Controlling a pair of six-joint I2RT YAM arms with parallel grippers.
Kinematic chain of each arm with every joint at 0, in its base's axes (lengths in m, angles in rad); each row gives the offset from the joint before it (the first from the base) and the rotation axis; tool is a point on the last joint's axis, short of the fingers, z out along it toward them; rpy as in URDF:
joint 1: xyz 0 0 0.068 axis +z
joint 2: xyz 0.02 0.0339 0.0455 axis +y
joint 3: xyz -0.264 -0.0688 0 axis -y
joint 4: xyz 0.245 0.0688 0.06 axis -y
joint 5: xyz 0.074 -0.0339 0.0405 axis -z
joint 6: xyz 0.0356 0 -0.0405 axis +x
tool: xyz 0 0 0 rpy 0 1.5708 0
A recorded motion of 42 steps. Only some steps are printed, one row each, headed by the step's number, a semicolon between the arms.
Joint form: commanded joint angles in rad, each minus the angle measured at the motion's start. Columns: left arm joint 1, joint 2, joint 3, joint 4, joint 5, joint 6; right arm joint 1, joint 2, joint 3, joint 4, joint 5, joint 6.
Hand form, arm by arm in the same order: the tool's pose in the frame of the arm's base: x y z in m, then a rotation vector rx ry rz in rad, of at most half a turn. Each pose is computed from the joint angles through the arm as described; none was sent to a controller.
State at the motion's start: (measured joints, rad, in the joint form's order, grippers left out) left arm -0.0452 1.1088 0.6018 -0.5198 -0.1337 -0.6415; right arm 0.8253 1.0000 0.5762 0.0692 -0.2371 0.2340
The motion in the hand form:
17: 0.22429 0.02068 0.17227 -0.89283 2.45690 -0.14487; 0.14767 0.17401 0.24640 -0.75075 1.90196 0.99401
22: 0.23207 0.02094 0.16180 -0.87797 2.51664 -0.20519; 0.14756 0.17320 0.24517 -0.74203 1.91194 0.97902
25: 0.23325 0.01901 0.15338 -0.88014 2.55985 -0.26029; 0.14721 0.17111 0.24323 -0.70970 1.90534 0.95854
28: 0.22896 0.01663 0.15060 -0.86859 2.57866 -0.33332; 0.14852 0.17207 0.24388 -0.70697 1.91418 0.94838
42: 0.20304 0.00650 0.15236 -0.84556 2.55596 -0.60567; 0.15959 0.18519 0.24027 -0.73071 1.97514 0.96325
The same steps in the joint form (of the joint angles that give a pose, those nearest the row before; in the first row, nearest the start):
17: 0.1325 0.1414 0.0115 0.1199 0.1044 0.0397; -0.0031 0.0123 -0.0180 0.0313 -0.0548 0.0404
22: 0.1403 0.2122 0.0239 0.1358 0.1671 0.0569; -0.0031 0.0101 -0.0205 0.0236 -0.0410 0.0406
25: 0.1389 0.2474 0.0193 0.1404 0.2149 0.0540; -0.0035 0.0005 -0.0376 0.0447 -0.0098 0.0482
28: 0.1390 0.2376 0.0004 0.1418 0.2712 0.0540; -0.0038 0.0084 -0.0280 0.0345 -0.0026 0.0469
42: 0.1330 0.0993 -0.0987 0.1472 0.4576 0.0081; -0.0046 0.1055 0.0261 0.0202 -0.0325 0.0547

